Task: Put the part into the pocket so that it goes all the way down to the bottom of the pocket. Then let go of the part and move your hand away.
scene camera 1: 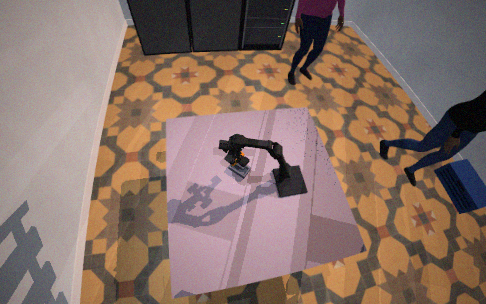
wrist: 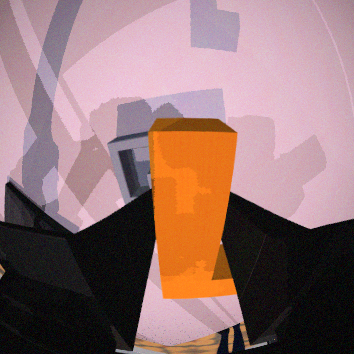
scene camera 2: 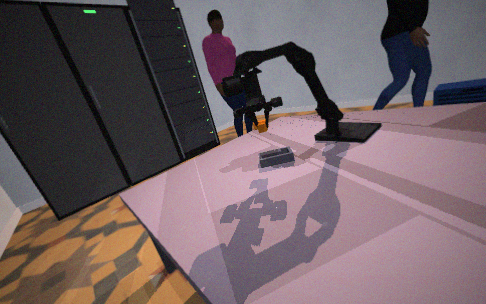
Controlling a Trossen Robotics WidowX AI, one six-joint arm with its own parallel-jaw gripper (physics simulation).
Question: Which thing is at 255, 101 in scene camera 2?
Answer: My gripper.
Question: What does my gripper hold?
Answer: An orange L-shaped part.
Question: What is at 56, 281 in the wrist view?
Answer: My gripper.
